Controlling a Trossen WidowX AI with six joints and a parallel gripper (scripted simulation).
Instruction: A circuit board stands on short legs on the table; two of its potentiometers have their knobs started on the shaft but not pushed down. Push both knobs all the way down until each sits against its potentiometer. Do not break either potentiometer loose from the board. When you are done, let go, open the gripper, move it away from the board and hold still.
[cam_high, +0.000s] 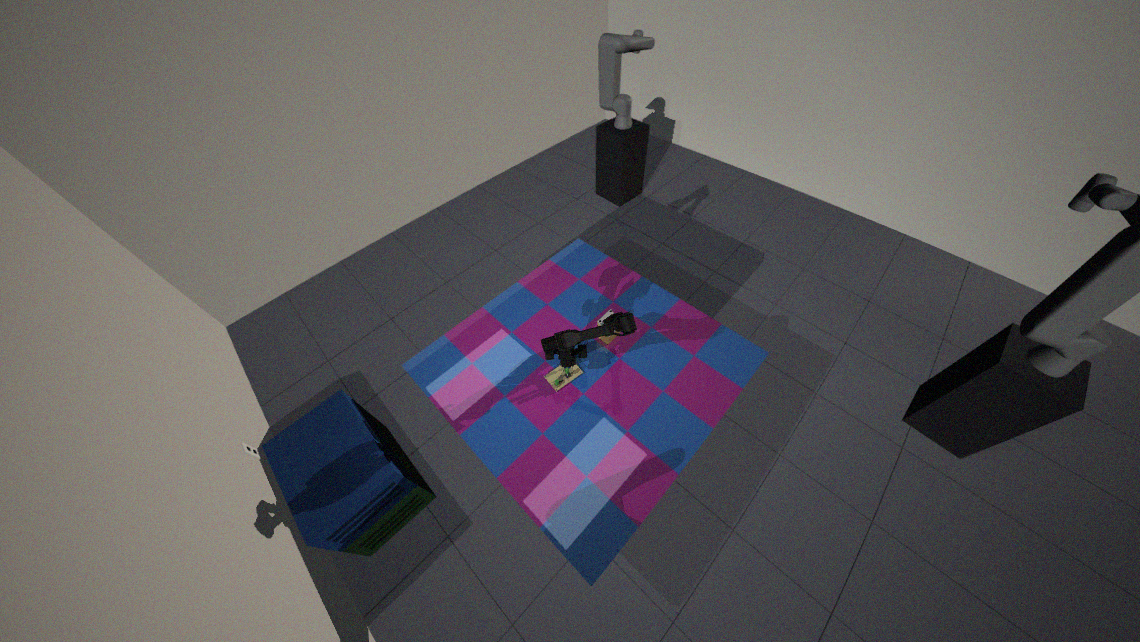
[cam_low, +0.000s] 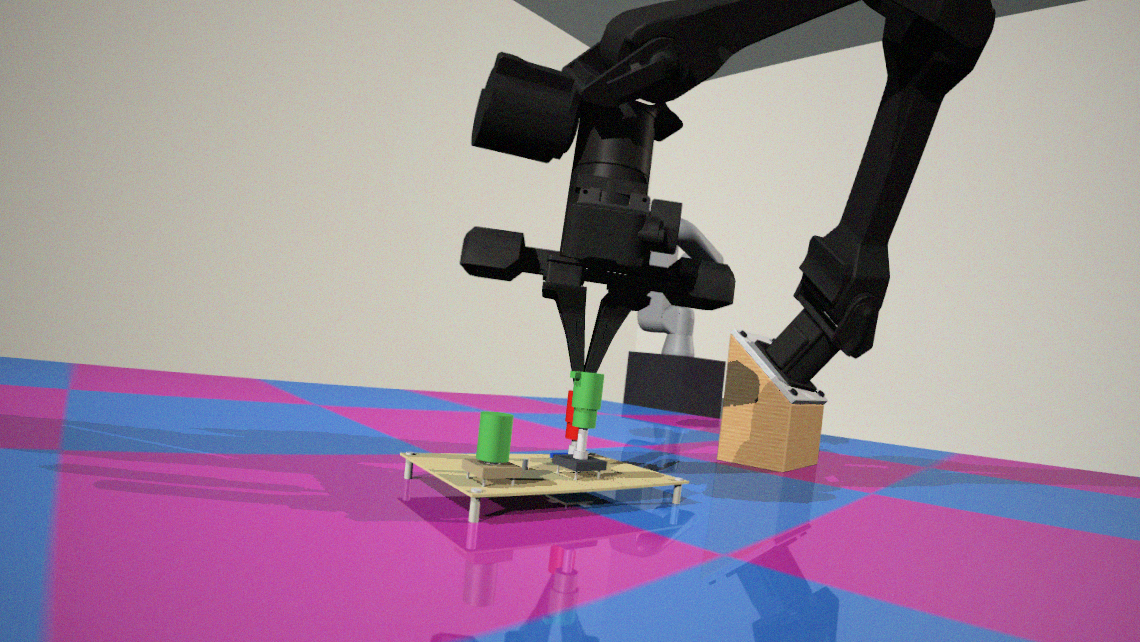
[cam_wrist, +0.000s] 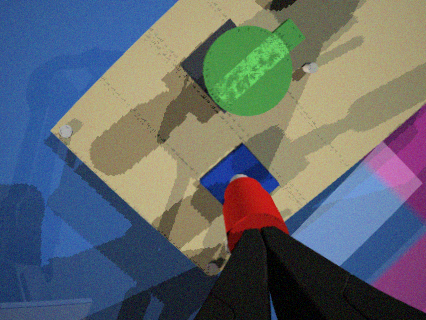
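Now: the green knob 3 cm ahead of my gripper tip and 4 cm to the left of it. From my gripper tip the other things lie so: red knob 2 cm below.
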